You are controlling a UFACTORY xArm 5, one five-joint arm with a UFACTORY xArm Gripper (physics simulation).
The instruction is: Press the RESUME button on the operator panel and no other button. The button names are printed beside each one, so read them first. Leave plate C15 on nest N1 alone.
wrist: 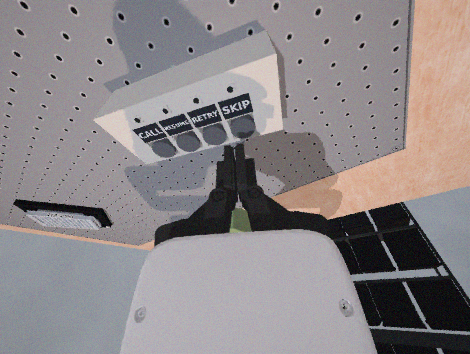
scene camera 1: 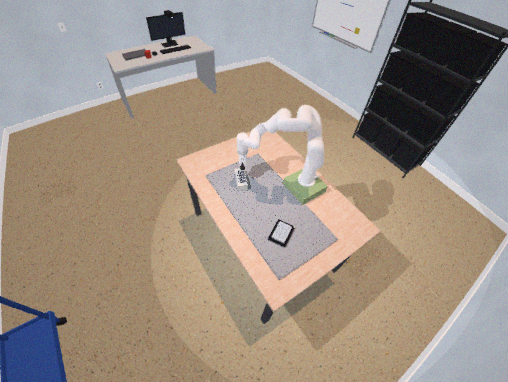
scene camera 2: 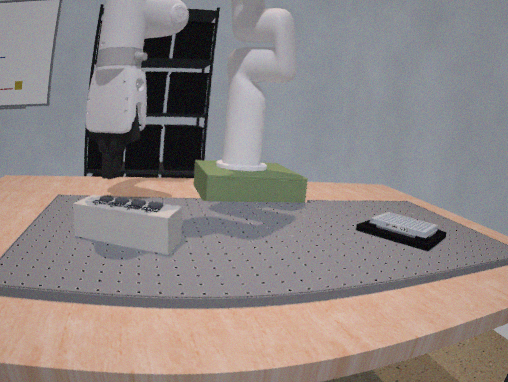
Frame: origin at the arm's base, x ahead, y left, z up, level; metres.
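Seen in the pictures: gripper, fingertip midpoint: [wrist: 235, 156] [scene camera 1: 242, 169] [scene camera 2: 111, 177]; arm's base, link origin: [scene camera 1: 306, 180] [scene camera 2: 241, 167].
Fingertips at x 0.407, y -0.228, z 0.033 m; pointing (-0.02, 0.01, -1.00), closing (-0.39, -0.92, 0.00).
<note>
Pixels of each thing's top centre, then the offset from my fingertips to it. "spot": a spot on its surface instead. Level surfaces: height alone.
- operator panel, top centre: [wrist: 192, 126] [scene camera 2: 125, 203] [scene camera 1: 241, 176] dy +0.032, dx +0.026, dz -0.032 m
- RESUME button, top centre: [wrist: 188, 143] [scene camera 2: 138, 201] dy +0.050, dx +0.011, dz -0.032 m
- CALL button, top centre: [wrist: 163, 150] [scene camera 2: 155, 203] dy +0.080, dx +0.017, dz -0.032 m
- RETRY button, top centre: [wrist: 214, 136] dy +0.021, dx +0.005, dz -0.032 m
- SKIP button, top centre: [wrist: 242, 129] dy -0.009, dx -0.001, dz -0.032 m
- Plate C15, top centre: [scene camera 2: 405, 221] [wrist: 66, 223] [scene camera 1: 282, 231] dy +0.526, dx -0.060, dz -0.062 m
- black nest N1, surface spot: [scene camera 2: 367, 230] spot: dy +0.445, dx -0.064, dz -0.082 m
- grey perforated mat, surface height: dz -0.088 m
The operator panel [scene camera 1: 242, 186] [scene camera 2: 125, 230] [wrist: 195, 82] is a pale box with four round dark buttons in a row on its top. In the wrist view the labels read CALL, RESUME, RETRY and SKIP. The RESUME button [wrist: 188, 142] is second from the left, between the CALL button [wrist: 164, 148] and the RETRY button [wrist: 214, 134]; the SKIP button [wrist: 243, 127] is at the right end. My gripper [scene camera 1: 242, 169] [scene camera 2: 112, 177] [wrist: 235, 156] is shut and empty, its tips above the panel's level, apart from it, showing just below the SKIP button in the wrist view. Plate C15 [scene camera 1: 283, 232] [scene camera 2: 403, 223] [wrist: 65, 220] lies on black nest N1 [scene camera 1: 273, 242] [scene camera 2: 367, 230] [wrist: 104, 218].
The panel and nest stand on a grey perforated mat [scene camera 1: 305, 250] [scene camera 2: 250, 280] [wrist: 345, 100] on the wooden table [scene camera 1: 260, 295] [scene camera 2: 250, 340] [wrist: 440, 100]. The arm's green base block [scene camera 1: 306, 194] [scene camera 2: 255, 186] [wrist: 240, 221] is behind the mat. A black shelf rack is beyond the table.
</note>
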